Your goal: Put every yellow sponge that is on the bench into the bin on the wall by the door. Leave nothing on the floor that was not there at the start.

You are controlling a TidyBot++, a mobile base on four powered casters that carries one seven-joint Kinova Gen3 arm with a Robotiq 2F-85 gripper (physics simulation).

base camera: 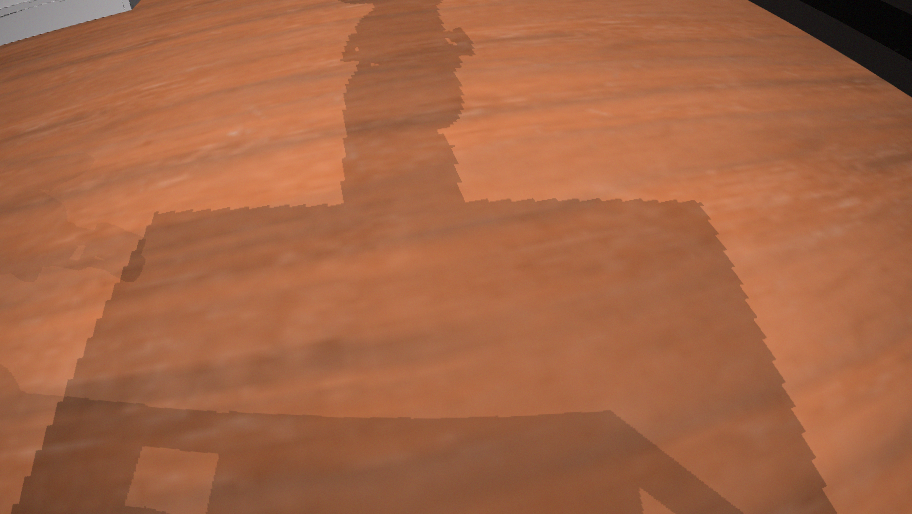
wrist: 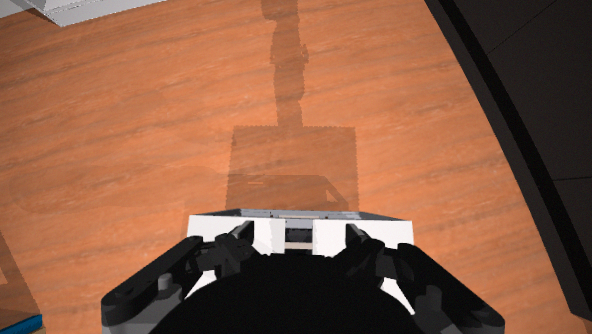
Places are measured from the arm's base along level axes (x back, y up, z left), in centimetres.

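Where they show: gripper, between the fingertips: [wrist: 299, 232].
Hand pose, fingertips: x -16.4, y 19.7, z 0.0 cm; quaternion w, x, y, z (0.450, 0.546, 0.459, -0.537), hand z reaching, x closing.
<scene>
After its pixels a point has its place.
My gripper [wrist: 299, 232] {x -16.4, y 19.7, z 0.0 cm} is open, its two black fingers wide apart at the bottom of the wrist view, above the white and grey top of my own base. I see no object between the fingers. No yellow sponge, bench top or bin on the wall that I can make out shows in either view.
The orange-brown wood floor [base camera: 574, 146] {x -65.5, y -39.7, z -14.5 cm} [wrist: 150, 115] {x -61.0, y -39.6, z 80.9 cm} carries my shadow. A dark cabinet or counter with a black edge [wrist: 500, 75] {x -74.4, y -23.6, z -88.4 cm} runs along the right. A pale grey object [base camera: 57, 15] {x -141.5, y -35.8, z 108.3 cm} [wrist: 90, 10] {x -134.7, y -35.3, z 138.2 cm} is at the top left. A blue-edged thing [wrist: 22, 326] {x 38.8, y -33.8, z 117.2 cm} shows at the bottom left.
</scene>
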